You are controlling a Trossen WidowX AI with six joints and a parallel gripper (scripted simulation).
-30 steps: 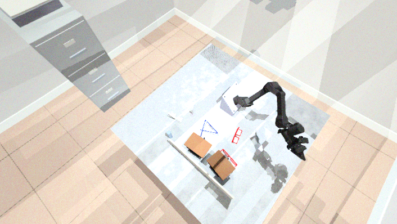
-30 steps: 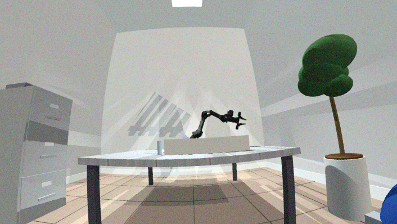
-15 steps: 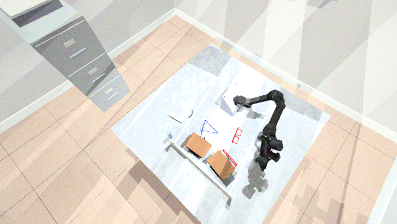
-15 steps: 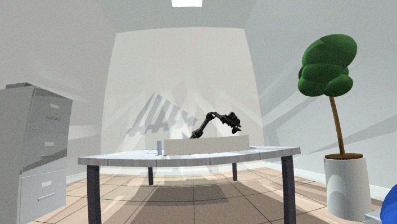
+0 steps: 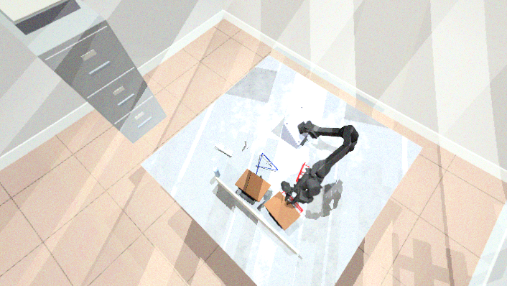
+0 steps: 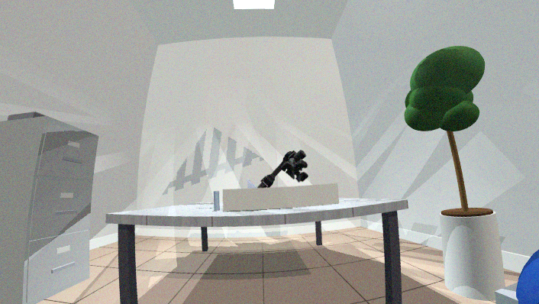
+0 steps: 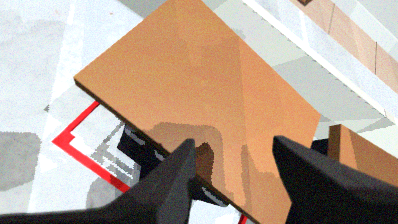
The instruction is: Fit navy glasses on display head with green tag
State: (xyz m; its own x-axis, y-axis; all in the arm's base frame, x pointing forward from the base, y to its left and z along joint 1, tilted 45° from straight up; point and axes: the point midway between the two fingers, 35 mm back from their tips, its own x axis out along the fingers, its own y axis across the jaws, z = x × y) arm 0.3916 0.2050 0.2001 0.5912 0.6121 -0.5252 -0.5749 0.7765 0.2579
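Now: gripper tip 9 cm above the display head and 2 cm short of it. Also, from my gripper tip: long beige panel: 17 cm ahead, 9 cm to the right, 9 cm below; then light-blue cylinder: 43 cm to the right, 18 cm ahead, 10 cm below; then grey block: 28 cm behind, 11 cm to the left, 9 cm below.
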